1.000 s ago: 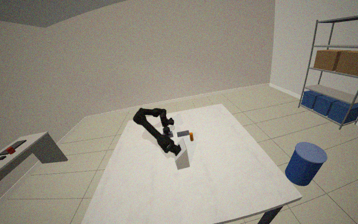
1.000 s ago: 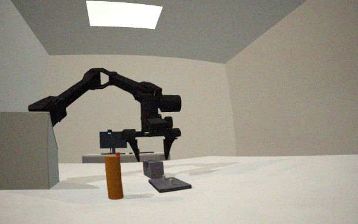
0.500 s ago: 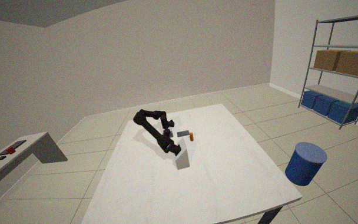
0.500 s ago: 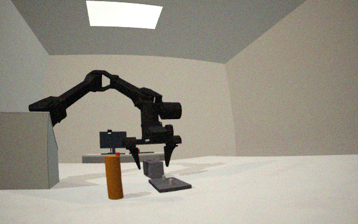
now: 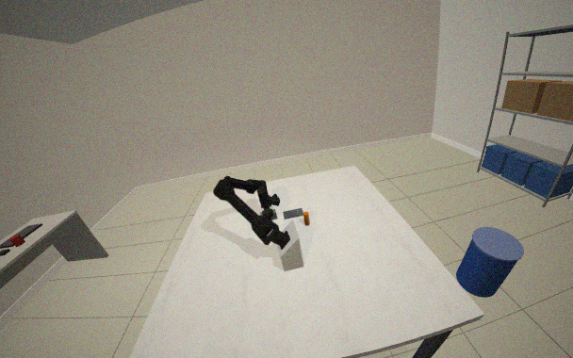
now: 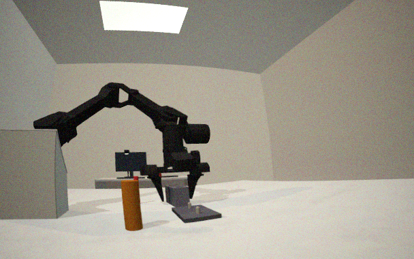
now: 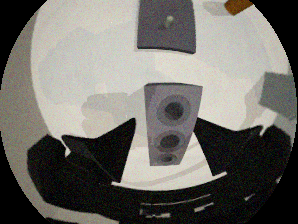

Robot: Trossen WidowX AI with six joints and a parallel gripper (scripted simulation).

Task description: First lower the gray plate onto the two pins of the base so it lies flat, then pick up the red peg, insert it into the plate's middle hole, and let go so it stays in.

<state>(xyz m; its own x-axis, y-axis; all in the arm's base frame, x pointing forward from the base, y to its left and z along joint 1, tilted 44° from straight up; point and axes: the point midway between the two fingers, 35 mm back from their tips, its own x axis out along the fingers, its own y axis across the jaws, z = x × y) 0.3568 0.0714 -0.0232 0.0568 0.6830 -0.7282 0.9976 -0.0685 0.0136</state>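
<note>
The red peg lies 100 mm behind my gripper tip, 60 mm to the left of it and 30 mm above it. Round my gripper tip: gray plate: 30 mm above; then orange cylinder: 150 mm behind, 200 mm to the right, 30 mm above.
</note>
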